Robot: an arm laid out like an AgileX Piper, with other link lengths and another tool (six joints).
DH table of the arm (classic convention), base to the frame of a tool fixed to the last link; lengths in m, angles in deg. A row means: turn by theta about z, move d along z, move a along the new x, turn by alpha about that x. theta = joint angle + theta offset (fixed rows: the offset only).
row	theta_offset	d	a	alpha
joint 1	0	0.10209	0	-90
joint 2	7.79	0	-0.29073	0
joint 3	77.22	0	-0.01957	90
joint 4	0	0.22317	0	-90
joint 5	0	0	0	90
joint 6	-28.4	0.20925	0.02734	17.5
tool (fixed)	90	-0.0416	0	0
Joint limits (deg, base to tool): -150..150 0..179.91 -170..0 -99.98..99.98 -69.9..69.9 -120..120
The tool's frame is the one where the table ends.
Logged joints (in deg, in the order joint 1, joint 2, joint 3, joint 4, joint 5, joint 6), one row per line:
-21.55 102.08 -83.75 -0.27 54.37 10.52
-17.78 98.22 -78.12 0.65 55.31 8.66
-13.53 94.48 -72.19 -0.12 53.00 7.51
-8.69 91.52 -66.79 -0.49 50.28 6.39
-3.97 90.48 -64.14 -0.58 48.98 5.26
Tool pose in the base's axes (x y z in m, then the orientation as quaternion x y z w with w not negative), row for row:
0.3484 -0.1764 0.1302 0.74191 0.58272 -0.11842 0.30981
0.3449 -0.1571 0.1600 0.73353 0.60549 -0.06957 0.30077
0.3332 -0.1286 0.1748 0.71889 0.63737 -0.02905 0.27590
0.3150 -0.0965 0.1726 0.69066 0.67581 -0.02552 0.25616
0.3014 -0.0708 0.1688 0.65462 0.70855 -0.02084 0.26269
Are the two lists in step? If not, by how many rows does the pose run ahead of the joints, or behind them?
The pose runs 2 rows behind the joints: the pose in row i belongs to the joints in row i - 2.
